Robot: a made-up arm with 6 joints. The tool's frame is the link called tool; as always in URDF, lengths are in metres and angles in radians. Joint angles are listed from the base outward. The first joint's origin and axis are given. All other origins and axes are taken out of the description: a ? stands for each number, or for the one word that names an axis. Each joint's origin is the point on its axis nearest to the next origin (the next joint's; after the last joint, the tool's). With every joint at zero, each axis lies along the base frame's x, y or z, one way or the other. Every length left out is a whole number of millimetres.
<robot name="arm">
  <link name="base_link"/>
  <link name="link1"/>
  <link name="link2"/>
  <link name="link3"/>
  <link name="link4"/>
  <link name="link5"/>
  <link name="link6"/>
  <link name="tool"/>
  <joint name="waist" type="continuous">
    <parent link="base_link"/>
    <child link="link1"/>
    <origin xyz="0 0 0.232"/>
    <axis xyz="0 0 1"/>
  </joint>
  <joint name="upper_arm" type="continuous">
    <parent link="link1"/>
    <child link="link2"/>
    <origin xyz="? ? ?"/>
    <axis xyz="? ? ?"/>
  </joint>
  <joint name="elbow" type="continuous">
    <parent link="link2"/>
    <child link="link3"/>
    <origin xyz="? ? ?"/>
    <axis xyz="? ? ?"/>
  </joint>
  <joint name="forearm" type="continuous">
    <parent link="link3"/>
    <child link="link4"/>
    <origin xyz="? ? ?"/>
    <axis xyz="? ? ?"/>
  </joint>
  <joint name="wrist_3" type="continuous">
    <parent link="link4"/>
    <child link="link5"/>
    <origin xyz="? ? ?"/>
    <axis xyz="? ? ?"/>
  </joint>
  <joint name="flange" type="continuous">
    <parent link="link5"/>
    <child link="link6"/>
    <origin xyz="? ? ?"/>
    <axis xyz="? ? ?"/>
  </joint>
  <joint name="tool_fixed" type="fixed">
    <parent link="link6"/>
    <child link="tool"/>
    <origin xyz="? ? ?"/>
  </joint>
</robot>
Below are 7 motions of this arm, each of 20 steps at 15 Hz.
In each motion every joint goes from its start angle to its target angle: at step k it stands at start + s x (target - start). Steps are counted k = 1, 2, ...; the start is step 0. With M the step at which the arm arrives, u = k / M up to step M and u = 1 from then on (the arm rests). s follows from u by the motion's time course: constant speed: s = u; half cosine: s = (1 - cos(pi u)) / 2; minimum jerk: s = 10 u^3 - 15 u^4 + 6 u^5.
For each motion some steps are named. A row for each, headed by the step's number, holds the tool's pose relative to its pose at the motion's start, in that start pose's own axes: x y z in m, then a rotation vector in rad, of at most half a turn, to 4 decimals.
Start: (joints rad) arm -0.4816 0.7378 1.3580 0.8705 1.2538 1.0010
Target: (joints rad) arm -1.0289 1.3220 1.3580 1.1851 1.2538 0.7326
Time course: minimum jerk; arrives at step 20
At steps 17, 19, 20:
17: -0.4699 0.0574 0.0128 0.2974 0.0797 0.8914
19: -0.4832 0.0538 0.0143 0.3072 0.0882 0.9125
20: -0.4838 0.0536 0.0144 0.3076 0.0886 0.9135

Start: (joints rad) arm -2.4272 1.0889 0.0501 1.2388 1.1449 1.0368
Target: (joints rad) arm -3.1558 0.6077 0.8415 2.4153 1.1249 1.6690
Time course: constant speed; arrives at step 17
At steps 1, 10, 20:
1: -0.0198 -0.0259 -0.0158 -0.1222 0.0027 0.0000
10: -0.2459 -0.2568 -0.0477 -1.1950 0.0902 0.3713
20: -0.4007 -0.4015 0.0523 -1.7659 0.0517 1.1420

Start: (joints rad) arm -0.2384 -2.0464 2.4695 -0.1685 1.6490 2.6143
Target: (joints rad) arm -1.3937 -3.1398 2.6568 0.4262 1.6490 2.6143
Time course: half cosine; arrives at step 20
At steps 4, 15, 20:
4: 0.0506 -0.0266 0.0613 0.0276 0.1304 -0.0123
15: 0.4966 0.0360 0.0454 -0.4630 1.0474 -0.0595
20: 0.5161 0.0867 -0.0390 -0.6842 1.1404 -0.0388

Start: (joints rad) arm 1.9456 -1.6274 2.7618 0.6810 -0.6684 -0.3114
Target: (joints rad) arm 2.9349 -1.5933 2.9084 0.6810 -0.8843 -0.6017
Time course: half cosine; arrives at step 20
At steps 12, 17, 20:
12: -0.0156 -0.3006 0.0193 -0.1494 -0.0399 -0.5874
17: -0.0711 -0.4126 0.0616 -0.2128 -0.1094 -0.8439
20: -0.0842 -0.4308 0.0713 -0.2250 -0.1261 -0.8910

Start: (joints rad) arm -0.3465 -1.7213 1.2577 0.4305 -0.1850 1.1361
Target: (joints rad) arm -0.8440 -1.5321 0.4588 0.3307 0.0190 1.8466
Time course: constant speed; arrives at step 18
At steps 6, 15, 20:
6: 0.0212 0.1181 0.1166 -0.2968 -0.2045 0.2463
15: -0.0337 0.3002 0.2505 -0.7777 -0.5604 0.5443
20: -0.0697 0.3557 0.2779 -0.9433 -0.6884 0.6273

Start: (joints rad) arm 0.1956 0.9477 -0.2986 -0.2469 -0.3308 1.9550
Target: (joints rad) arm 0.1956 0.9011 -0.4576 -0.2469 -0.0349 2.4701
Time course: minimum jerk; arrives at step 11
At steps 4, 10, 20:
4: -0.0025 0.0108 0.0018 -0.1302 0.0270 -0.0403
10: -0.0108 0.0421 0.0072 -0.5052 0.1339 -0.1343
20: -0.0109 0.0424 0.0073 -0.5086 0.1350 -0.1350

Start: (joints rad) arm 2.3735 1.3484 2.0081 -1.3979 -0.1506 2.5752
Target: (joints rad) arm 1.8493 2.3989 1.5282 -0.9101 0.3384 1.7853
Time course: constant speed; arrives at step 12
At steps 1, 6, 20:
1: -0.0366 0.0511 -0.0540 0.0183 0.1213 0.0860
6: -0.3310 0.2404 -0.2640 0.0888 0.7470 0.4119
20: -0.7914 0.3247 -0.2736 0.1468 1.4454 0.6529

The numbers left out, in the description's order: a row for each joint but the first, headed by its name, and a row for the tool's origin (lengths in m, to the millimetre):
upper_arm: xyz 0 0 0, axis 0 1 0
elbow: xyz 0 0 0.443, axis 0 -1 0
forearm: xyz 0.276 0 0, axis -1 0 0
wrist_3: xyz 0 -0.097 0, axis 0 -1 0
flange: xyz 0 0 0, axis -1 0 0
tool: xyz 0 0 0

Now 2 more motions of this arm.
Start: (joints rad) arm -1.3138 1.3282 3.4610 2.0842 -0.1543 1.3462
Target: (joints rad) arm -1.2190 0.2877 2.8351 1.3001 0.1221 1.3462
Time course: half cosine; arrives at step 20
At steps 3, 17, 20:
3: 0.0223 -0.0005 0.0004 0.0493 0.0108 -0.0044
17: 0.3740 0.0736 -0.1350 0.8059 0.3335 -0.2031
20: 0.3912 0.0835 -0.1511 0.8476 0.3615 -0.2223

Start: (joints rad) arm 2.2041 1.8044 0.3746 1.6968 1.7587 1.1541
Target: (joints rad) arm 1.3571 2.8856 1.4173 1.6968 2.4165 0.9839
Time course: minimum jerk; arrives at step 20
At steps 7, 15, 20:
7: -0.1115 0.1032 0.0384 0.0000 0.1213 -0.1983
15: -0.1949 0.3781 0.2845 -0.1700 0.3871 -0.7426
20: -0.1726 0.4095 0.3232 -0.2195 0.4176 -0.8204

